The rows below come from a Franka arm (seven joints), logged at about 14 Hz.
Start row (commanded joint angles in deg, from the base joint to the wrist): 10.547 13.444 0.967 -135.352 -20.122 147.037 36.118
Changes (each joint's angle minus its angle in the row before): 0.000 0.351 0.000 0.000 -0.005 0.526 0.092; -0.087 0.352 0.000 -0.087 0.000 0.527 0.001; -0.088 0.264 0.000 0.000 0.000 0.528 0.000; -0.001 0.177 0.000 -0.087 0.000 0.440 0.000; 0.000 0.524 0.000 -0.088 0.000 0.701 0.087; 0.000 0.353 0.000 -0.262 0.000 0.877 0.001; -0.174 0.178 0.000 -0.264 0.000 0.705 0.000; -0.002 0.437 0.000 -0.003 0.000 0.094 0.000; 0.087 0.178 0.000 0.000 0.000 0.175 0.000; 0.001 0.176 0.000 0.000 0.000 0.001 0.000; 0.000 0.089 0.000 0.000 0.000 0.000 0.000
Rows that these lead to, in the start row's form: 10.547 13.795 0.967 -135.352 -20.127 147.563 36.210; 10.460 14.147 0.967 -135.439 -20.127 148.090 36.211; 10.372 14.411 0.967 -135.439 -20.127 148.618 36.211; 10.371 14.588 0.967 -135.526 -20.127 149.058 36.211; 10.371 15.112 0.967 -135.614 -20.127 149.759 36.298; 10.371 15.465 0.967 -135.876 -20.127 150.636 36.299; 10.197 15.643 0.967 -136.140 -20.127 151.341 36.299; 10.195 16.080 0.967 -136.143 -20.127 151.435 36.299; 10.282 16.258 0.967 -136.143 -20.127 151.610 36.299; 10.283 16.434 0.967 -136.143 -20.127 151.611 36.299; 10.283 16.523 0.967 -136.143 -20.127 151.611 36.299
